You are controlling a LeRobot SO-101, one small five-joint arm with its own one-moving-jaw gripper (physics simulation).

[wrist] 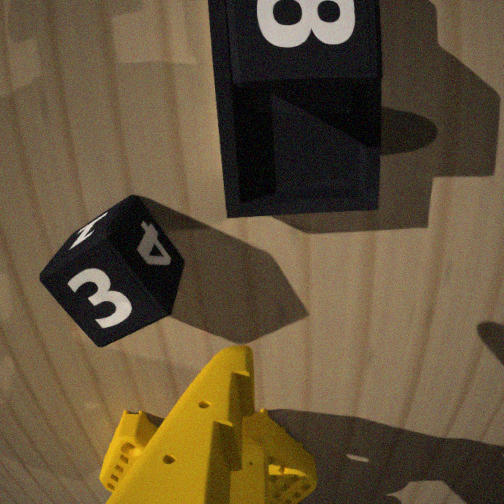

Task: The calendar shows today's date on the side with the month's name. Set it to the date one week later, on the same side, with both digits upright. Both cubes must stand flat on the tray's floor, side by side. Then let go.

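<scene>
A dark cube (112, 272) lies on the wooden table at the left. It shows a white 3 on the face toward me, a 4 on its right face and part of another digit on top. The dark calendar tray (300, 190) stands at the top middle. A second dark cube (305, 35) with a white 8 sits in the tray's far half; the near half of the tray is empty. My yellow gripper (245, 380) is at the bottom, below and to the right of the loose cube, apart from it. Only one notched jaw reaches forward, so it is open and empty.
The wooden table top (400, 300) runs all around. Dark shadows of the cube, tray and arm fall to the right.
</scene>
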